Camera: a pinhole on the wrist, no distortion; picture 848 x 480 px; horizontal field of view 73.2 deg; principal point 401.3 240.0 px. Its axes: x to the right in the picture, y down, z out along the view. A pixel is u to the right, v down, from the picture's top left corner.
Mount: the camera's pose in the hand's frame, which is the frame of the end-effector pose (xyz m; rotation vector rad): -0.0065 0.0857 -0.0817 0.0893 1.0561 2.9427
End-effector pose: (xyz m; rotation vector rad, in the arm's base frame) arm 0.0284 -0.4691 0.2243 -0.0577 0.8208 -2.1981
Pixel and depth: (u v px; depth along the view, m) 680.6 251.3 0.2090
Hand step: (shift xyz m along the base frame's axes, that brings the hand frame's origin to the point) 0.2353 -0.0888 -0.0365
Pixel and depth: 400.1 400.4 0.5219
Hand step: 0.2998 -0.3905 0.1470
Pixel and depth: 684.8 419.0 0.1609
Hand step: 0.1752 -0.0646 -0.0091
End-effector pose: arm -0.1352 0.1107 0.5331 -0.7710 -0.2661 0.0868
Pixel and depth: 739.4 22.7 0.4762
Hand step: -0.2906 0.4630 -0.3028
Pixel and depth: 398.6 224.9 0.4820
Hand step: -0.0448 0.4818 -0.0825
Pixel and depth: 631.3 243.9 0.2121
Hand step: -0.0955 0.2037 -0.1118
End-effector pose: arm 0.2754 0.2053 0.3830 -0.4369 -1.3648 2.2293
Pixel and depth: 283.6 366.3 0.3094
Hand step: -0.2160 -0.1901 -0.1157
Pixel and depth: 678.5 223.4 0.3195
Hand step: -0.0365 -0.3170 -0.1913
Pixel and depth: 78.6 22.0 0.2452
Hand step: -0.2148 -0.0674 -0.2603
